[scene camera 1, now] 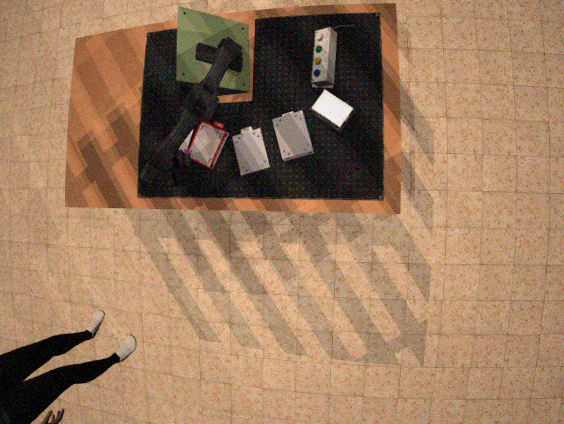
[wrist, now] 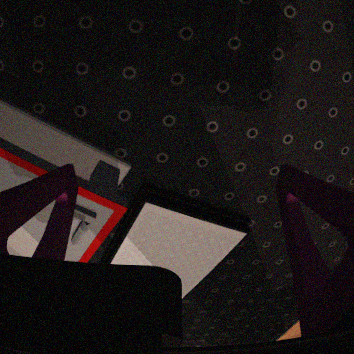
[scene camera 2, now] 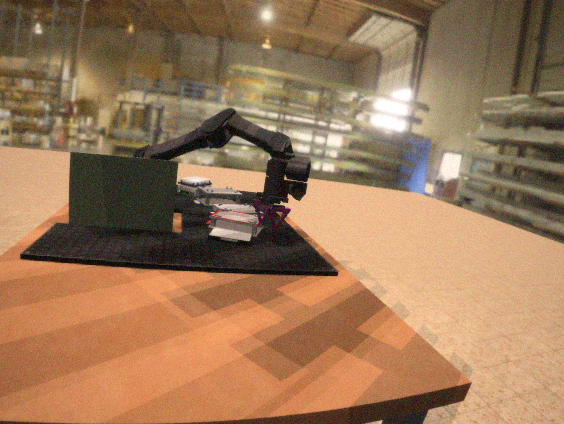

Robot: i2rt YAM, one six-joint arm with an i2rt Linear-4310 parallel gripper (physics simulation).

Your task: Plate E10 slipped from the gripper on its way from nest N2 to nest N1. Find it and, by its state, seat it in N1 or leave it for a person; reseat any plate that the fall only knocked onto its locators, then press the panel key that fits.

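Frame: origin at the arm's base, x up, y right, z ahead, level; metres.
Where they show: gripper, fingertip midpoint: (scene camera 1: 180, 162) (wrist: 176, 175) (scene camera 2: 267, 226); arm's base at its link origin: (scene camera 1: 219, 58) (scene camera 2: 136, 190).
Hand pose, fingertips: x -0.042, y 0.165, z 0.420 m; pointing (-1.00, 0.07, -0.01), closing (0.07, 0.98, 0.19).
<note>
Things, the pixels of their top centre, and the offset from my fingertips. Level surfaces: height alone.
- red-edged grey unit at its top centre: (scene camera 2: 238, 214) (scene camera 1: 204, 143) dx +0.003, dy -0.108, dz -0.076 m
- pale flat piece at its top centre: (wrist: 161, 267) (scene camera 2: 231, 234) (scene camera 1: 182, 137) dx -0.029, dy +0.012, dz -0.112 m
- key panel at its top centre: (scene camera 1: 323, 52) dx +0.041, dy -0.581, dz -0.420 m
- white-topped box at its top centre: (scene camera 1: 332, 107) (scene camera 2: 195, 178) dx +0.029, dy -0.614, dz -0.205 m
- black perforated mat at its surface level: dx -0.043 m
- wooden table at its surface level: dx -0.055 m
A red-edged grey unit (scene camera 1: 208, 144) (scene camera 2: 235, 217) stands at the left of the row; its red edge (wrist: 102, 234) shows in the wrist view. A pale flat piece (scene camera 1: 185, 141) (scene camera 2: 230, 234) (wrist: 175, 242) with a dark edge lies close beside it, seemingly tilted; no label is readable. Two grey units with corner studs, a middle one (scene camera 1: 251, 151) and a right one (scene camera 1: 293, 136), stand farther right. My gripper (scene camera 2: 270, 219) (wrist: 176, 175) is open and empty, low beside the red-edged unit, its fingers far apart. The arm partly hides this corner from above. The key panel (scene camera 1: 325, 57) has white, green, yellow and blue keys.
A white-topped box (scene camera 1: 332, 108) stands near the key panel. A green block (scene camera 1: 192, 30) (scene camera 2: 122, 192) stands at the arm's base, tall in the second scene view. The black perforated mat (scene camera 1: 345, 170) (scene camera 2: 150, 252) lies on the wooden table (scene camera 1: 100, 185) (scene camera 2: 200, 370). A person's legs (scene camera 1: 55, 365) show on the floor.
</note>
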